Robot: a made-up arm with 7 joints.
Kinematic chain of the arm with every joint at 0, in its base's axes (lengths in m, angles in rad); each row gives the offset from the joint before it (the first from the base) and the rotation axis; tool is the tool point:
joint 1: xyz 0 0 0.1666 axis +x
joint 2: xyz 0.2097 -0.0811 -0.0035 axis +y
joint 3: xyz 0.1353 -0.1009 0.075 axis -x
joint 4: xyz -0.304 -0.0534 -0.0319 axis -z
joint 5: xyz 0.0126 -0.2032 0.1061 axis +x
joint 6: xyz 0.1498 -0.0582 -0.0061 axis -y
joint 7: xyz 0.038 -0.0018 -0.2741 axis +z
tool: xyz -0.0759 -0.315 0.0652
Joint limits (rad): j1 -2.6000..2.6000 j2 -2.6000..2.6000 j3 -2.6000..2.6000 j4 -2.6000..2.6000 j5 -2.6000..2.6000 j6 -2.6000..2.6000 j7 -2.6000..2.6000
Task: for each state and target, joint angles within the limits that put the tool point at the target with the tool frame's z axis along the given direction. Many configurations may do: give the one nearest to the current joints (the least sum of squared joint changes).
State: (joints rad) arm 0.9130 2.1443 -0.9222 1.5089 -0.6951 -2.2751 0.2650
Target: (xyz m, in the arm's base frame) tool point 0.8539 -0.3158 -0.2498 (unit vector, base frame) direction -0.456 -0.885 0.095
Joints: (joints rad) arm 1.5292 2.3273 -0.8990 1.4880 -0.5531 -2.4066 0.5766
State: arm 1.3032 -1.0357 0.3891 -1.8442 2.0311 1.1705 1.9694
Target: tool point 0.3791 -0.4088 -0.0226 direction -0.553 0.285 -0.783
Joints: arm 1.6857 -1.2385 0.5578 -1.1084 1.9791 1.4723 1.9858
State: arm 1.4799 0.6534 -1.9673 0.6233 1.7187 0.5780 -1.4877
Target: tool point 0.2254 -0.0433 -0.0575 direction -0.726 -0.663 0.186
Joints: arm 1.3935 0.6624 -2.1682 0.8663 1.7169 0.7399 -1.3524
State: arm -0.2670 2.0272 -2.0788 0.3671 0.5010 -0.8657 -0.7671
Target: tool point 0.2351 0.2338 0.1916 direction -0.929 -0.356 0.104
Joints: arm -0.2749 1.8672 -2.6000 -0.6262 0.2771 -0.1351 -1.0150
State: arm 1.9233 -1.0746 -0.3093 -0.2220 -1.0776 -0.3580 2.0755
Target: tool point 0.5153 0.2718 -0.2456 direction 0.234 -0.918 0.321
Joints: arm 1.7001 -0.4301 -0.4438 -0.3512 -0.8012 -0.8909 2.1682
